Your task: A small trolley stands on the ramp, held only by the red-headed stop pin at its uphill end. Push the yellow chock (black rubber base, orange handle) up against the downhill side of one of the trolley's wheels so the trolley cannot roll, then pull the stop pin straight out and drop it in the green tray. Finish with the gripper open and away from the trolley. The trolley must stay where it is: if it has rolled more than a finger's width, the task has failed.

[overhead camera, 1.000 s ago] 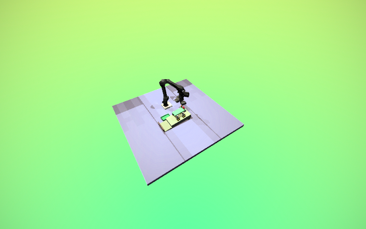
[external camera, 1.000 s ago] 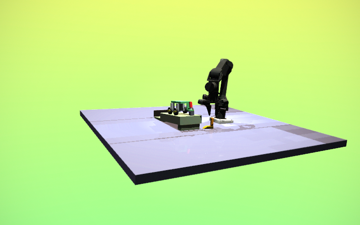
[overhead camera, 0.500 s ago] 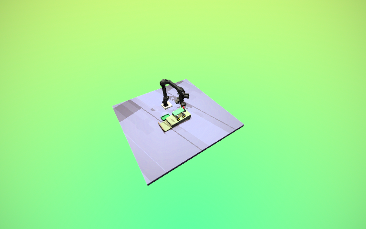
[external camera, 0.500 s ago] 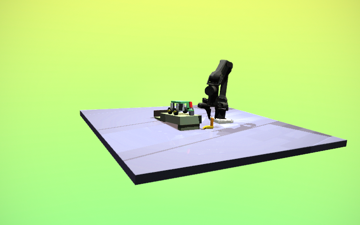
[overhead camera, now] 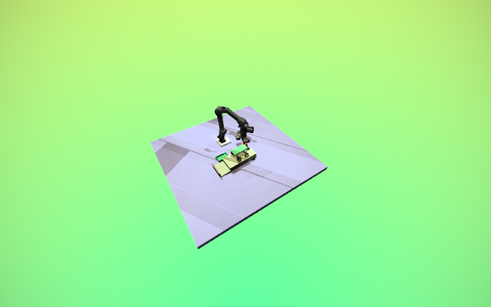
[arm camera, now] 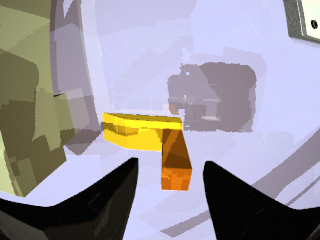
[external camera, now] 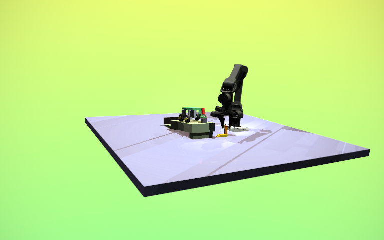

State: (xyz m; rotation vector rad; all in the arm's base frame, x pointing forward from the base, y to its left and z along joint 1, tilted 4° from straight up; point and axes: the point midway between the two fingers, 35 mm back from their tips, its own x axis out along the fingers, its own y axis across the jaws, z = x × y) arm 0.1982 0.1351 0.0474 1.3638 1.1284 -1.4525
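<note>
My gripper tip is 2 cm short of the yellow chock, 1 cm to the left of it and 3 cm above it. Also, from my gripper tip: trolley 14 cm ahead, 15 cm to the right, 6 cm above; olive ramp 14 cm ahead, 16 cm to the right; red-headed stop pin 13 cm ahead, 6 cm to the right, 8 cm above.
</note>
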